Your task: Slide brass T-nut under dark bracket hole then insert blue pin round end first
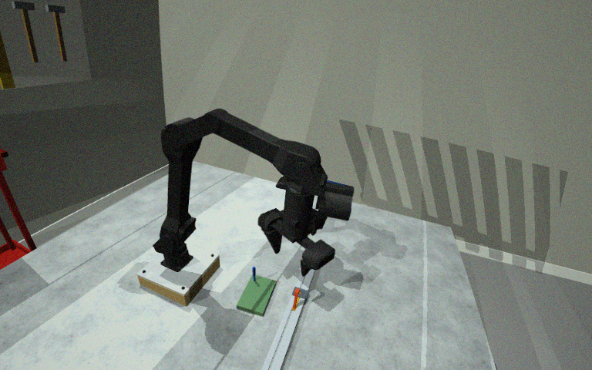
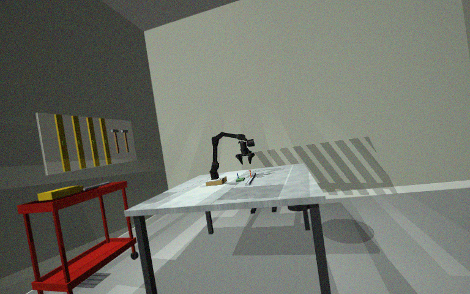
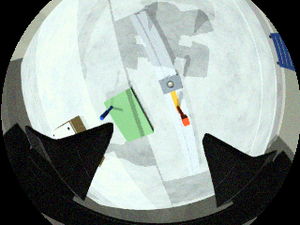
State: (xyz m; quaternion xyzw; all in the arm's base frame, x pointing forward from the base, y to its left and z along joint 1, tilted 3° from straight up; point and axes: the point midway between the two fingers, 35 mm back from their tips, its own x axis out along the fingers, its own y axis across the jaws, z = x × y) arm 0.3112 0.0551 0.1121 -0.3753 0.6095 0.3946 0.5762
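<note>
My gripper tip is now 11 cm above the blue pin, 10 cm past it and 1 cm to the right of it. The rest, counted from my gripper tip: aluminum rail: 12 cm below, 4 cm ahead; then green tray: 13 cm below, 9 cm behind; then brass T-nut: 9 cm below, 3 cm ahead.
</note>
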